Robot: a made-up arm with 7 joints. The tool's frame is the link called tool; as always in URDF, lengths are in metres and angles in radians. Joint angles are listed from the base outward.
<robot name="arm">
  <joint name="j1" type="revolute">
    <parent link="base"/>
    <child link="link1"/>
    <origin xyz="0 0 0" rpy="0 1.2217 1.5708"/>
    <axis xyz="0 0 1"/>
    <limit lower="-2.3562" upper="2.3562"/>
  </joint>
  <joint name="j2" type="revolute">
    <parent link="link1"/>
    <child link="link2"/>
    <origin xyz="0 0 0" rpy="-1.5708 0 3.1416"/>
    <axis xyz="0 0 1"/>
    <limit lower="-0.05" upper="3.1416"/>
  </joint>
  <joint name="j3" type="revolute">
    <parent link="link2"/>
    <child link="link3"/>
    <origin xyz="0 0 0" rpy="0.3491 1.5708 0"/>
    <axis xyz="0 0 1"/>
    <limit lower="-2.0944" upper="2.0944"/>
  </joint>
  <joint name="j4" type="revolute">
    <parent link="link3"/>
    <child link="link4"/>
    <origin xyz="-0.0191 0 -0.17" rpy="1.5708 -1.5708 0"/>
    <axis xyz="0 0 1"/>
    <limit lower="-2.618" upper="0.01"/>
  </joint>
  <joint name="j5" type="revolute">
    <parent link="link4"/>
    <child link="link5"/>
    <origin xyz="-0.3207 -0.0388 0" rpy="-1.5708 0 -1.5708"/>
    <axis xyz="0 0 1"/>
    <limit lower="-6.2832" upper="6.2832"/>
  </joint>
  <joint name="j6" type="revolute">
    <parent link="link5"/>
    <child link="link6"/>
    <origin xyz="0 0 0" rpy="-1.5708 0 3.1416"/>
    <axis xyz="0 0 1"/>
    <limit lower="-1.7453" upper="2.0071"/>
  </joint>
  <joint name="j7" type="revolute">
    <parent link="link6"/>
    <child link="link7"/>
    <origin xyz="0 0 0" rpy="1.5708 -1.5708 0"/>
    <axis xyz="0 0 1"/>
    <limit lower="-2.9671" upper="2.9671"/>
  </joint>
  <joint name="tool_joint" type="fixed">
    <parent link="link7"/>
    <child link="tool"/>
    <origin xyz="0 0 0" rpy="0 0 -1.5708"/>
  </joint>
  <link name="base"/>
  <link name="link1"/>
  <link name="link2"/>
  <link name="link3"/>
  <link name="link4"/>
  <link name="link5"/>
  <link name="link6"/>
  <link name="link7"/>
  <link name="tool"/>
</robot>
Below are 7 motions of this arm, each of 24 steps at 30 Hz.
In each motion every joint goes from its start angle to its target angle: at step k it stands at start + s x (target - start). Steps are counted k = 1, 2, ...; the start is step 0. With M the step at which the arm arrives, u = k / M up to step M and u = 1 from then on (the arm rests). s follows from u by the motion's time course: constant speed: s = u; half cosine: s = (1 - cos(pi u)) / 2; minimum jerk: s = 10 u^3 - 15 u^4 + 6 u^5.
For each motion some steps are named. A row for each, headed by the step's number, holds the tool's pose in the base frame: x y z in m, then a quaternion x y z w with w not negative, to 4 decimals.
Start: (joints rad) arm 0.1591 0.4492 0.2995 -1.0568 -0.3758 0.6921 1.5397
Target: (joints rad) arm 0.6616 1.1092 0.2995 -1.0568 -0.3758 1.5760 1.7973
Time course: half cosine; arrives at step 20
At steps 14, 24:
14: 0.0965 0.3808 -0.2331 0.6727 -0.2068 0.5905 0.3949
24: 0.0845 0.4016 -0.2006 0.7590 -0.2052 0.5426 0.2956

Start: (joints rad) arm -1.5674 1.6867 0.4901 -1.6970 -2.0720 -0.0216 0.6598
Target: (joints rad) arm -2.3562 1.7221 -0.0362 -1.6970 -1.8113 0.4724 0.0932
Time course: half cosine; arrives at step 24
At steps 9, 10, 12, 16, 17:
9: -0.1453 0.0750 0.3443 -0.8996 0.1758 -0.3152 0.2460
10: -0.1512 0.0731 0.3422 -0.8913 0.1686 -0.3388 0.2497
12: -0.1633 0.0695 0.3374 -0.8725 0.1542 -0.3880 0.2539
16: -0.1868 0.0635 0.3262 -0.8304 0.1289 -0.4814 0.2491
17: -0.1919 0.0624 0.3234 -0.8204 0.1240 -0.5012 0.2459

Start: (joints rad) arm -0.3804 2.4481 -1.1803 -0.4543 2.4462 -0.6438 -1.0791
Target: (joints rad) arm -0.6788 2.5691 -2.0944 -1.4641 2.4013 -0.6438 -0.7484
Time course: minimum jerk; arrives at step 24
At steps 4, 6, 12, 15, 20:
4: -0.0054 0.3950 0.2906 0.9287 -0.2939 0.0216 0.2252
6: -0.0022 0.4042 0.2737 0.9199 -0.2949 0.0114 0.2583
12: -0.0144 0.4399 0.1500 0.8406 -0.2888 0.0019 0.4582
15: -0.0397 0.4375 0.0678 0.7745 -0.2785 0.0354 0.5669
20: -0.0726 0.4103 -0.0209 0.6872 -0.2641 0.0997 0.6694

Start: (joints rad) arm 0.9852 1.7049 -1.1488 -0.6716 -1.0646 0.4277 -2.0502
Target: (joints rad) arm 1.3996 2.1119 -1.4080 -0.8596 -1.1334 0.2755 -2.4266
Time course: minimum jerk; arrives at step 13
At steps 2, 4, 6, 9, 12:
2: -0.1767 0.4461 -0.0560 0.4899 -0.3059 0.4799 0.6604
4: -0.1774 0.4467 -0.0326 0.5254 -0.2478 0.4371 0.6867
6: -0.1738 0.4464 0.0080 0.5790 -0.1393 0.3570 0.7197
9: -0.1555 0.4431 0.0685 0.6379 0.0411 0.2237 0.7357
12: -0.1429 0.4407 0.0922 0.6531 0.1193 0.1658 0.7292

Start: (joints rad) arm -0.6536 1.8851 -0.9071 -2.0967 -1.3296 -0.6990 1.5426
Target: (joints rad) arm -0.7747 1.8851 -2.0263 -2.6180 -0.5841 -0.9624 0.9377
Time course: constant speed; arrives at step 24
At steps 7, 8, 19, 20, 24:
7: 0.2507 0.0420 -0.1462 -0.1263 -0.1774 -0.8349 0.5055
8: 0.2409 0.0392 -0.1558 -0.1594 -0.1737 -0.8314 0.5032
19: 0.1190 0.0009 -0.2184 -0.5006 -0.1857 -0.7047 0.4673
20: 0.1078 -0.0033 -0.2201 -0.5276 -0.1915 -0.6854 0.4639
24: 0.0646 -0.0208 -0.2204 -0.6250 -0.2213 -0.5969 0.4517

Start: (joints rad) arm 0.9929 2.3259 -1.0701 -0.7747 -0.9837 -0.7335 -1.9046
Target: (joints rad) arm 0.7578 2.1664 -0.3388 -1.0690 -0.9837 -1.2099 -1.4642
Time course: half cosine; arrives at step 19
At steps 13, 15, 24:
13: 0.1474 0.4357 -0.0374 0.3557 -0.0745 0.8640 0.3485
15: 0.1702 0.4234 -0.0443 0.3109 -0.0550 0.8842 0.3442
24: 0.1906 0.4112 -0.0472 0.2737 -0.0371 0.8982 0.3420

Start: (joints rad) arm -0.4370 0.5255 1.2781 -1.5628 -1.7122 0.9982 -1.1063
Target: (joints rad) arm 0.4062 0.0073 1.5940 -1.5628 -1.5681 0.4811 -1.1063
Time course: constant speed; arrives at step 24
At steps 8, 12, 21, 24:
8: 0.0951 0.3818 -0.0715 0.5787 0.5384 -0.0530 0.6103
12: 0.0493 0.3799 -0.1147 0.5445 0.5722 -0.1131 0.6028
21: -0.0825 0.3498 -0.1754 0.4442 0.6400 -0.2230 0.5860
24: -0.1309 0.3311 -0.1820 0.4052 0.6603 -0.2510 0.5803

